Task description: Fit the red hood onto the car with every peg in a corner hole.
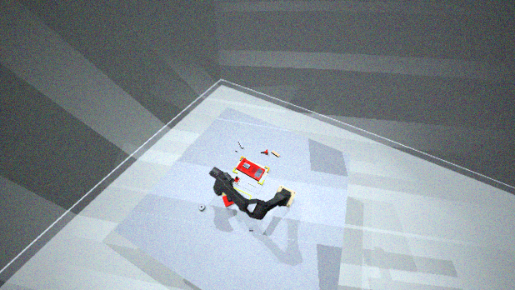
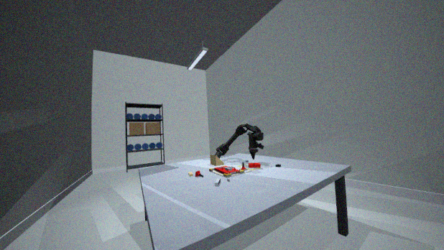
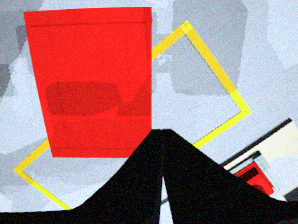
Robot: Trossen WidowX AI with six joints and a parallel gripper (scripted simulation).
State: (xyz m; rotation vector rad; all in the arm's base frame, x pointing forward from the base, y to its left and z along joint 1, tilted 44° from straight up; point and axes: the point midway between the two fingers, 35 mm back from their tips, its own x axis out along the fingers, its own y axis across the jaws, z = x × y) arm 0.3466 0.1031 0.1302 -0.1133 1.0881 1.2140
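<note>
Now: the red hood 40 mm below my gripper tip, 20 mm to the left of it and 20 mm behind it. The rest, counted from my gripper tip: grey pin (420 mm to the right, 150 mm ahead, 60 mm below); tan block (480 mm to the right, 150 mm behind, 60 mm below).
</note>
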